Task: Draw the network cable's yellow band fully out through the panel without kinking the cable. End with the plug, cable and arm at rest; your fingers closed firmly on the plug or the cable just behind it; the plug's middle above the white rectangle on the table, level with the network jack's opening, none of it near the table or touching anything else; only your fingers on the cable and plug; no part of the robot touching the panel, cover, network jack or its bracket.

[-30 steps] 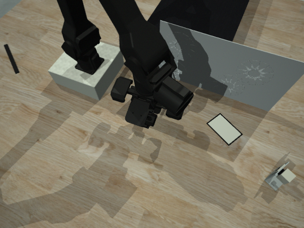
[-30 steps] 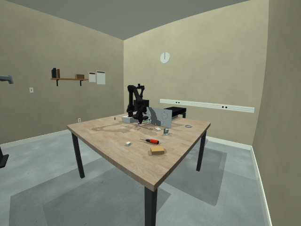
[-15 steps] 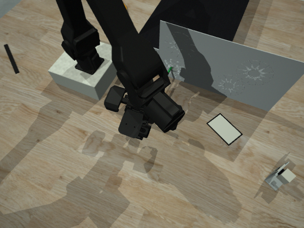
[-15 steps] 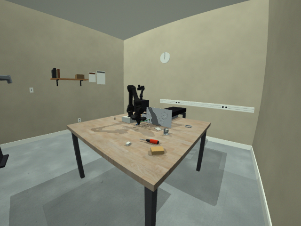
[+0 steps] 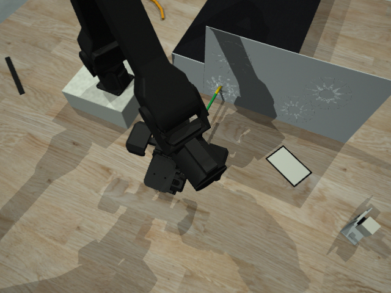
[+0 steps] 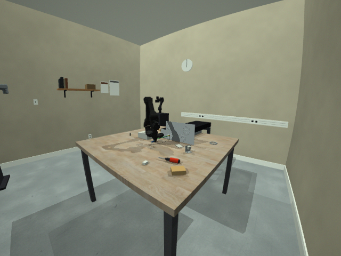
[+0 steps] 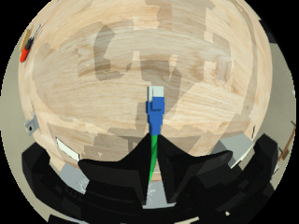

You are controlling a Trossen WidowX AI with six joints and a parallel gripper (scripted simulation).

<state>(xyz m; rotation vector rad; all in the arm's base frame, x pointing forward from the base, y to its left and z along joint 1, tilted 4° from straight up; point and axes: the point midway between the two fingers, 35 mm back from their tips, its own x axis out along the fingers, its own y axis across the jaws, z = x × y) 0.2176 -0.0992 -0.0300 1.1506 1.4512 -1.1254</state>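
Now: the white rectangle 210 mm ahead of my hand, 120 mm to the left of it and 50 mm below it. From my hand the other things lie so: screwdriver (350 mm ahead, 200 mm to the right, 40 mm below); small white block (270 mm ahead, 330 mm to the right, 40 mm below); blue plug (30 mm to the right, 20 mm below).
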